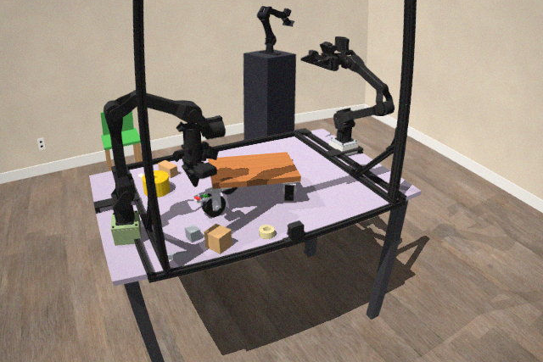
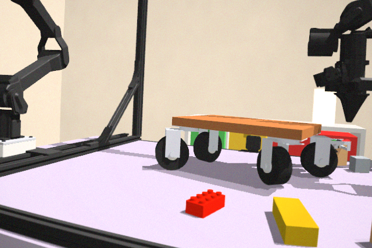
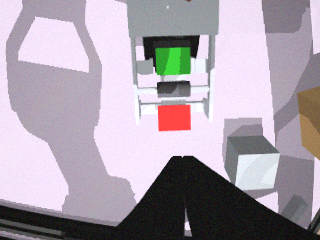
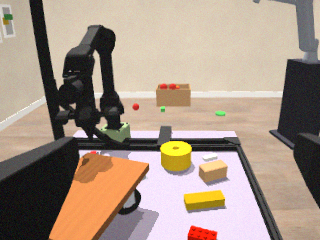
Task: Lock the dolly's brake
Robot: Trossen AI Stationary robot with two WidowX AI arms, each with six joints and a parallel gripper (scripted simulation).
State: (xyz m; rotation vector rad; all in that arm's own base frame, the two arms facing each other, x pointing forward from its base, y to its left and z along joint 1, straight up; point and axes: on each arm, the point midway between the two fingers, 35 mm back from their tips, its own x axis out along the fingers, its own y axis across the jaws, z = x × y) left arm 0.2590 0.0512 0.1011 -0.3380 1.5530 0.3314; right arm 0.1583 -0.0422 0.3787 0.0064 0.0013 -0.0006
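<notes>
My left gripper is now 9 cm above the brake pedal and 2 cm to the left of it. Round my left hand: cardboard box 16 cm behind, 14 cm below, 3 cm to the left; yellow cylinder 28 cm ahead, 14 cm below, 2 cm to the left; grey cube 15 cm below, 8 cm behind, 7 cm to the left.
</notes>
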